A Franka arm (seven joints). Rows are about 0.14 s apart.
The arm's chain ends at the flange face. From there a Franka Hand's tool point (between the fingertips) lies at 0.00 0.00 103.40 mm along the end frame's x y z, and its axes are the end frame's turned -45 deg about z.
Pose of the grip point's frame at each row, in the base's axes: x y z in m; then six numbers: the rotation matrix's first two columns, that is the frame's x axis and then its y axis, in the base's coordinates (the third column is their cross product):
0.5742 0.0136 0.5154 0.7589 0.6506 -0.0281 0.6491 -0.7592 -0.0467
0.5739 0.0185 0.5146 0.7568 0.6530 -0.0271 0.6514 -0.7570 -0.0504
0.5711 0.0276 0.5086 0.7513 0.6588 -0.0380 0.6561 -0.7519 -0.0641
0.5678 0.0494 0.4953 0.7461 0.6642 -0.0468 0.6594 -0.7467 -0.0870
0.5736 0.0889 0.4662 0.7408 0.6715 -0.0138 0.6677 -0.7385 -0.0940
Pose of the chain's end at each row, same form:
0.5795 0.0118 0.6186 0.9956 -0.0768 -0.0529 -0.0776 -0.9969 -0.0132
0.5794 0.0164 0.6178 0.9957 -0.0735 -0.0548 -0.0745 -0.9970 -0.0165
0.5784 0.0252 0.6117 0.9952 -0.0658 -0.0722 -0.0673 -0.9975 -0.0185
0.5774 0.0459 0.5982 0.9938 -0.0583 -0.0946 -0.0613 -0.9977 -0.0284
0.5812 0.0827 0.5691 0.9960 -0.0474 -0.0762 -0.0517 -0.9970 -0.0567

